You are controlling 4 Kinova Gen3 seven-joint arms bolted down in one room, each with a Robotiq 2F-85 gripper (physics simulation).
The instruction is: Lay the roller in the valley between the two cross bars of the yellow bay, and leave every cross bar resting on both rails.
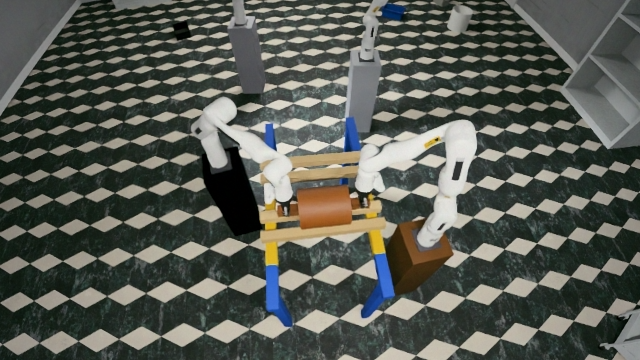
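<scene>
The orange-brown roller [325, 206] is level over the two light wooden cross bars of the yellow bay: the far bar [269, 216], partly hidden behind it, and the near bar [325, 231]. Whether it touches them cannot be told. Both bars span the left yellow rail [271, 254] and right yellow rail [377, 242]. The gripper of the arm on the black pedestal [285, 207] is shut on the roller's left end. The gripper of the arm on the brown pedestal [364, 201] is shut on its right end. The two back arms' grippers do not show.
Two more cross bars [325, 160] [322, 174] span the far part of the frame. The black pedestal [227, 187] stands left, the brown pedestal [417, 265] right. Two grey pedestals [248, 60] [364, 90] with arms stand behind. White shelves [582, 112] stand at the right wall.
</scene>
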